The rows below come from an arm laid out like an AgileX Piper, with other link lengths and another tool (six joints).
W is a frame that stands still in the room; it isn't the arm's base.
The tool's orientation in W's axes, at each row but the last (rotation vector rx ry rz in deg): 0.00, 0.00, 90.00; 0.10, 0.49, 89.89; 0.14, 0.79, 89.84; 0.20, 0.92, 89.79
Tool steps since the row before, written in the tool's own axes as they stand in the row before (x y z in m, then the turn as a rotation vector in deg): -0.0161, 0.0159, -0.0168, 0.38, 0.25, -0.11; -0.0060, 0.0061, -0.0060, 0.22, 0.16, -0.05; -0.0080, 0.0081, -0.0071, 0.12, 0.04, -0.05; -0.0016, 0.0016, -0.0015, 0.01, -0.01, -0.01
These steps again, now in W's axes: -0.0159, -0.0161, -0.0168, -0.25, 0.38, -0.11; -0.0062, -0.0060, -0.0059, -0.16, 0.22, -0.05; -0.0082, -0.0080, -0.0070, -0.04, 0.12, -0.05; -0.0016, -0.0016, -0.0015, 0.01, 0.01, -0.01
